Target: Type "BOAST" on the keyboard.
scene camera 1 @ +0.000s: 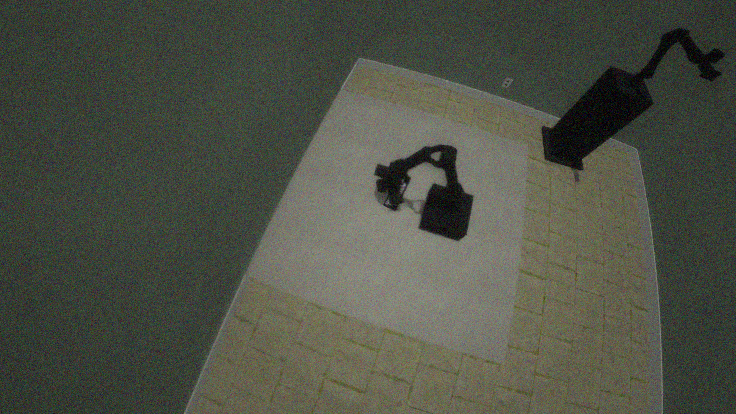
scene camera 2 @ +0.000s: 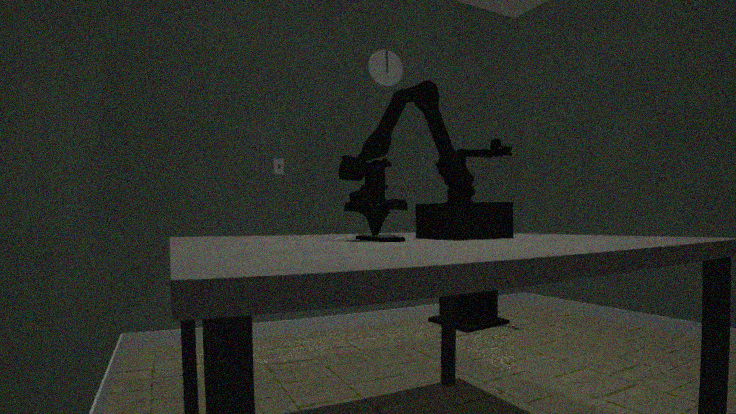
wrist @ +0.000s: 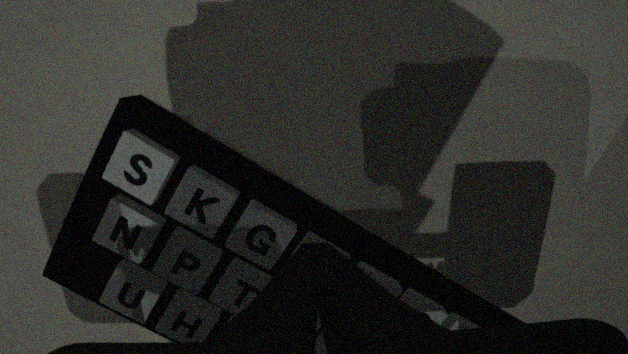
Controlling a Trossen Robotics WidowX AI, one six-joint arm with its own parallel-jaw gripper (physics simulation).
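Frame: origin at the arm's base, x ahead, y left, z up, level; metres.
Where they show: gripper, between the fingertips: (scene camera 1: 391, 193) (scene camera 2: 375, 236) (wrist: 315, 255); arm's base, origin of its link: (scene camera 1: 452, 203) (scene camera 2: 459, 203).
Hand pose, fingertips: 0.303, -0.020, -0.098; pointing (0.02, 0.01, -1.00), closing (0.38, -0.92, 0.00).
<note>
Each offset is from my fingertips to the centre of the thing, as dx, dy, dz. "spot": to the spot under its first point. Level surfaces: height alone.
The keyboard @(spot: -0.008, +0.077, -0.004) (scene camera 2: 392, 238) (wrist: 72, 265) is a dark slab with raised grey letter keys, lying on the table and slanted in the wrist view. There the S key @(+0.009, +0.059, +0.001) (wrist: 137, 167) shows whole and bright at its upper left corner. The T key @(-0.020, +0.018, +0.001) (wrist: 245, 295) shows in the second row, partly covered by the fingers. B, O and A cannot be read. My gripper (scene camera 2: 376, 234) (wrist: 315, 255) is shut and empty, pointing down. Its tips are at the top-row key right of the G key @(+0.001, +0.019, +0.001) (wrist: 260, 237); whether they touch it cannot be told. The fingers hide much of the keyboard's right part.
The K key @(+0.005, +0.039, +0.001) (wrist: 202, 202), N key @(-0.012, +0.058, +0.001) (wrist: 125, 230), P key @(-0.016, +0.038, +0.001) (wrist: 189, 262), U key @(-0.035, +0.052, +0.001) (wrist: 129, 295) and H key @(-0.039, +0.032, +0.001) (wrist: 185, 322) also show. My arm's black base box (scene camera 1: 446, 212) (scene camera 2: 464, 221) stands on the table @(dz -0.013) (scene camera 1: 411, 288) (scene camera 2: 288, 257) beside the keyboard. Another dark arm on a pedestal (scene camera 1: 597, 118) stands beyond.
</note>
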